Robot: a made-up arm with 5 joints.
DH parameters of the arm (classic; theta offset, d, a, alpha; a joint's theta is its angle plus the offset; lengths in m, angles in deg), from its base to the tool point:
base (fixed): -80.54 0 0.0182 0
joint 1: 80.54 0.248 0.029 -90
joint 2: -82.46 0 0.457 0
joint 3: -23 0 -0.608 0
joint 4: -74.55 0.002 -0.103 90
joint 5: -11.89 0 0.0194 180
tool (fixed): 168.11 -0.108 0 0
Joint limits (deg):
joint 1: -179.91..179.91
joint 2: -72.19..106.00
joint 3: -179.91..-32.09
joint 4: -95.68..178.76
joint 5: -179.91..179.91
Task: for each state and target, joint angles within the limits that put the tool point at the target. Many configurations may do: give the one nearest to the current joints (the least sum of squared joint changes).
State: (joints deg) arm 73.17 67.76 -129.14 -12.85 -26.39
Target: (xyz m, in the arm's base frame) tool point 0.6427 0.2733 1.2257
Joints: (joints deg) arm 25.34 27.88 -152.65 -7.75 -28.24
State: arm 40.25 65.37 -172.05 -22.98 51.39
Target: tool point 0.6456 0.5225 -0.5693
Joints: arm 38.97 106.00 -119.96 12.22 58.15
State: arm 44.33 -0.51 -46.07 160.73 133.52
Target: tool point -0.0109 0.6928 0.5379
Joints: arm 89.62 10.25 -84.46 145.49 132.93
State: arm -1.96 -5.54 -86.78 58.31 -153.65
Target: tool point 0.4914 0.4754 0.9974
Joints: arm 45.49 -11.88 -90.58 57.77 -154.93
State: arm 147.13 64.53 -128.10 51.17 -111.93
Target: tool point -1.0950 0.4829 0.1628
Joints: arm 156.14 68.66 -131.96 48.66 -112.68
